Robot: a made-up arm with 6 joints.
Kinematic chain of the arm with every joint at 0, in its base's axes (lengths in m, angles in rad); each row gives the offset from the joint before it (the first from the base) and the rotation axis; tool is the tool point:
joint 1: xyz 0 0 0.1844 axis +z
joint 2: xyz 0 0.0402 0 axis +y
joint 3: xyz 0 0 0.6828 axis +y
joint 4: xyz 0 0 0.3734 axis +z
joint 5: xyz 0 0 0 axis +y
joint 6: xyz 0 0 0.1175 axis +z
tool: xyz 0 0 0
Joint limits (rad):
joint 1: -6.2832..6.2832
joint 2: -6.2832..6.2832
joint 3: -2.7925..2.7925
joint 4: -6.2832..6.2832
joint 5: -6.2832..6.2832
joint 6: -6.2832..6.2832
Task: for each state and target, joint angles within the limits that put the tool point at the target. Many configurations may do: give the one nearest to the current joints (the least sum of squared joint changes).
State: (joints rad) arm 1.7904 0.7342 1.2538 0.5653 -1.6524 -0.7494
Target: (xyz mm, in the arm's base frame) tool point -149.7 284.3 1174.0
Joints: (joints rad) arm 2.0735 0.1207 0.8121 0.4025 -1.5340 -0.7494
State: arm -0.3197 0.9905 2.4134 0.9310 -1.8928 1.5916
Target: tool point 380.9 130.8 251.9
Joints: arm 0.4828 0.9422 2.7925 1.0444 -1.6583 1.5916
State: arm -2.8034 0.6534 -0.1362 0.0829 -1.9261 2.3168
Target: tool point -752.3 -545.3 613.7
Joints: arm -2.5511 1.2267 0.0550 0.0557 -1.9436 2.3168
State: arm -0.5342 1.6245 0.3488 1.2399 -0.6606 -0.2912
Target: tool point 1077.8 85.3 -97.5
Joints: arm 0.1073 1.6351 0.5227 1.2562 -0.6859 -0.2912
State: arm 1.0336 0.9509 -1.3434 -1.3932 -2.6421 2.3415
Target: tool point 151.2 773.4 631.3
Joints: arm 1.2296 1.2865 -0.8242 -1.5326 -2.4368 2.3415
